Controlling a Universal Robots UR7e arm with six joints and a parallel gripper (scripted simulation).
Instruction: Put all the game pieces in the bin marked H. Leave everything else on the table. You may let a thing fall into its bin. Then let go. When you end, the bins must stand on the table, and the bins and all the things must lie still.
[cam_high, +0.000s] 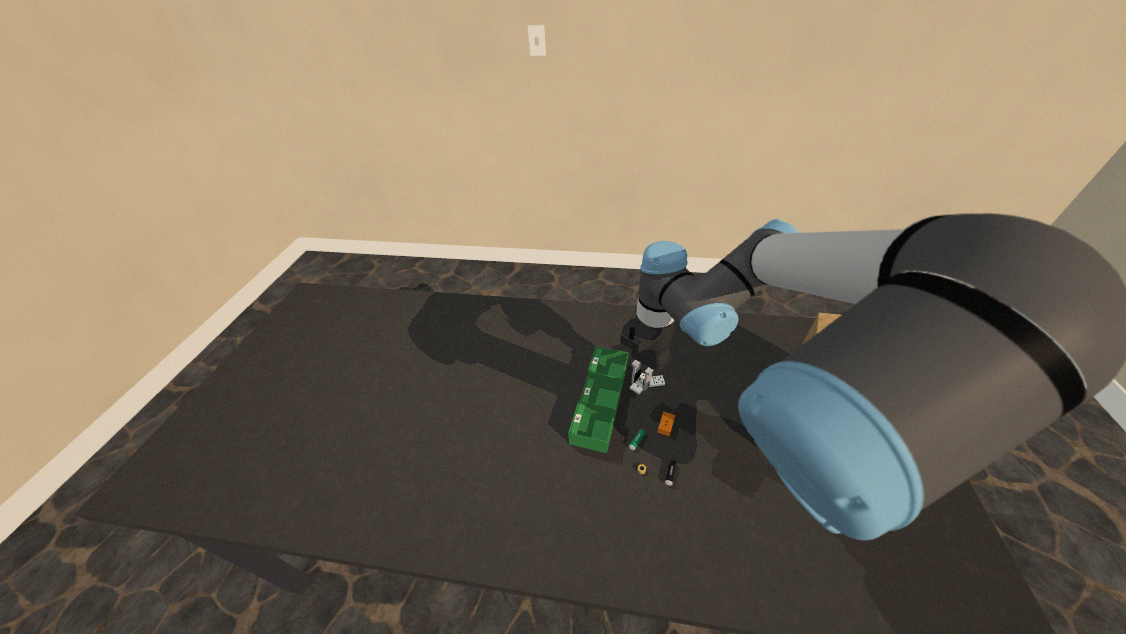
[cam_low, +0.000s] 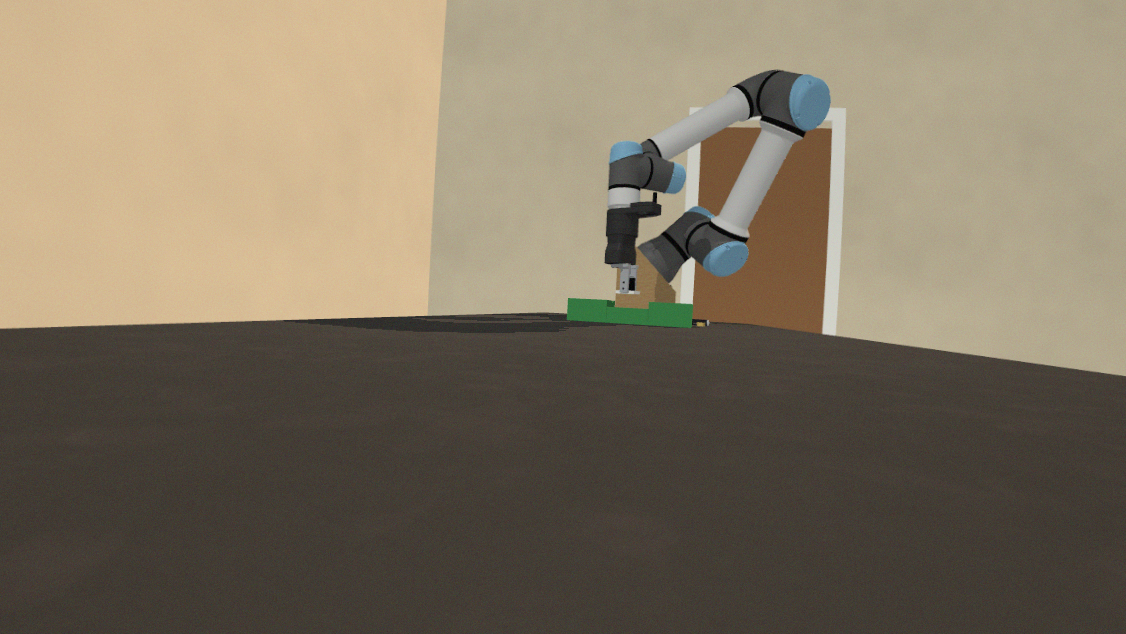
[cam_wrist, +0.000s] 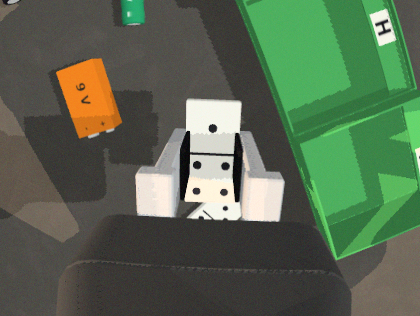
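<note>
My gripper is now 90 mm short of the green bin marked K and 60 mm above it. From my hand the other things lie so: orange block: 80 mm below, 60 mm to the left, 60 mm behind; then green cylinder: 100 mm to the left, 80 mm below, 10 mm ahead; then white domino: 80 mm below, 60 mm to the right, 40 mm behind.
</note>
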